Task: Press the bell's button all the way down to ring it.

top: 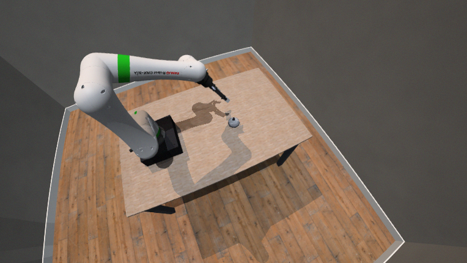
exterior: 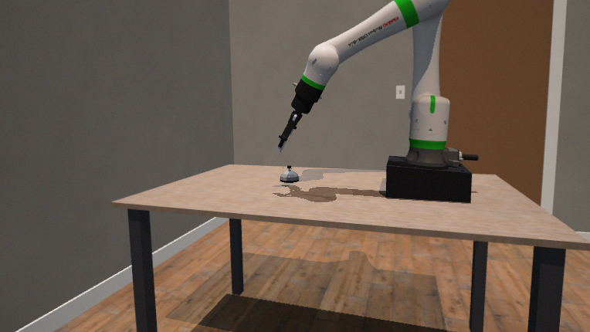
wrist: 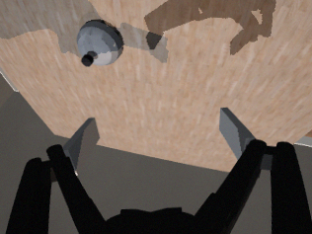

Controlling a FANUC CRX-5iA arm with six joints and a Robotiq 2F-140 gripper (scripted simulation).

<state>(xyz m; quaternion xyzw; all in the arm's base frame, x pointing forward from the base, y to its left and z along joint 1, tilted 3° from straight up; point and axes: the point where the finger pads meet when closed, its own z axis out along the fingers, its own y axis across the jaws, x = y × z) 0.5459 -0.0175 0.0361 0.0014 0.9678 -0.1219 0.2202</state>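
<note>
Right now my hand is 140 mm to the left of the grey dome bell, 130 mm above it and 10 mm past it.
</note>
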